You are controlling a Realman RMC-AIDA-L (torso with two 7-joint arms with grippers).
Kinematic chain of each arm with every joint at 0, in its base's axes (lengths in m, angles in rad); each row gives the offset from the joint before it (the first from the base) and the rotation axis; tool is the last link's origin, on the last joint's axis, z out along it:
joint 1: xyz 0 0 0.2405 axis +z
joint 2: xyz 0 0 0 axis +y
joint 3: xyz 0 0 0.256 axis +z
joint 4: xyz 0 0 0 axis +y
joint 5: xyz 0 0 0.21 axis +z
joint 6: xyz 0 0 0 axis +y
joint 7: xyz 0 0 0.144 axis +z
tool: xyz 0 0 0
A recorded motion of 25 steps. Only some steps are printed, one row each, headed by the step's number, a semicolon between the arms.
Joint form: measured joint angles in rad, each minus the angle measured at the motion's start. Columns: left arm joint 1, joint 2, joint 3, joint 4, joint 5, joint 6, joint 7; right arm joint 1, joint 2, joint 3, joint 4, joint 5, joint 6, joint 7.
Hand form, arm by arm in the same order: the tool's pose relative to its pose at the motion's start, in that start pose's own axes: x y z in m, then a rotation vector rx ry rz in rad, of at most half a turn. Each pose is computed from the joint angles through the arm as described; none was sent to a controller.
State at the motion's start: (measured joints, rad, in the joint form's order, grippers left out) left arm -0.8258 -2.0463 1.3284 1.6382 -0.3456 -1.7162 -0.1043; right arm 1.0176 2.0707 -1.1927 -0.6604 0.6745 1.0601 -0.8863
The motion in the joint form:
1: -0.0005 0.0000 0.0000 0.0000 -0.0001 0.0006 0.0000; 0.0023 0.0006 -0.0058 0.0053 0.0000 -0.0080 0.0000
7: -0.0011 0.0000 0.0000 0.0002 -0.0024 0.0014 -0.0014; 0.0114 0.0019 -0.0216 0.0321 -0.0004 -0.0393 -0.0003
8: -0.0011 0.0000 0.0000 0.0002 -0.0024 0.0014 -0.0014; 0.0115 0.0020 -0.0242 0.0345 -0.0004 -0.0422 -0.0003
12: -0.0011 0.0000 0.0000 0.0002 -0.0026 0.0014 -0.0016; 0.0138 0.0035 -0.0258 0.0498 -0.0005 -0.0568 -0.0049
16: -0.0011 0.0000 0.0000 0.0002 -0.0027 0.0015 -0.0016; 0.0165 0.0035 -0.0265 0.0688 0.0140 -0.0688 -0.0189
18: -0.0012 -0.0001 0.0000 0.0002 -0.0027 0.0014 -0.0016; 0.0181 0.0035 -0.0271 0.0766 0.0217 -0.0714 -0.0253
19: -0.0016 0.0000 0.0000 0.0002 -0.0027 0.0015 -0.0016; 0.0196 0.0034 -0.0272 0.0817 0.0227 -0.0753 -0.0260
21: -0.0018 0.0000 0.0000 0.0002 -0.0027 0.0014 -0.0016; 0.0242 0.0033 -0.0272 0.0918 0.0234 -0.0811 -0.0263
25: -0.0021 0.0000 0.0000 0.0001 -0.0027 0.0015 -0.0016; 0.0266 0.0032 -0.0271 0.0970 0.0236 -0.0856 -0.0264
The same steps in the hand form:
1: 0.0002 0.0001 -0.0001 -0.0003 0.0009 0.0004; -0.0002 0.0003 0.0012 0.0035 0.0013 -0.0039
7: 0.0005 0.0006 -0.0002 -0.0027 0.0020 -0.0002; 0.0003 0.0007 0.0059 0.0161 0.0069 -0.0110
8: 0.0005 0.0006 -0.0002 -0.0027 0.0020 -0.0002; 0.0007 0.0007 0.0064 0.0173 0.0083 -0.0120
12: 0.0005 0.0007 -0.0002 -0.0029 0.0020 -0.0003; 0.0024 0.0007 0.0089 0.0213 0.0105 -0.0120
16: 0.0005 0.0007 -0.0002 -0.0031 0.0021 -0.0003; 0.0039 0.0015 0.0114 0.0157 0.0070 -0.0110
18: 0.0005 0.0007 -0.0002 -0.0032 0.0020 -0.0003; 0.0043 0.0022 0.0124 0.0108 0.0058 -0.0110
19: 0.0006 0.0008 -0.0003 -0.0032 0.0024 0.0000; 0.0045 0.0022 0.0129 0.0116 0.0060 -0.0098
21: 0.0007 0.0009 -0.0003 -0.0032 0.0025 0.0002; 0.0046 0.0023 0.0140 0.0122 0.0076 -0.0085
25: 0.0008 0.0009 -0.0003 -0.0033 0.0027 0.0004; 0.0045 0.0021 0.0145 0.0139 0.0075 -0.0078

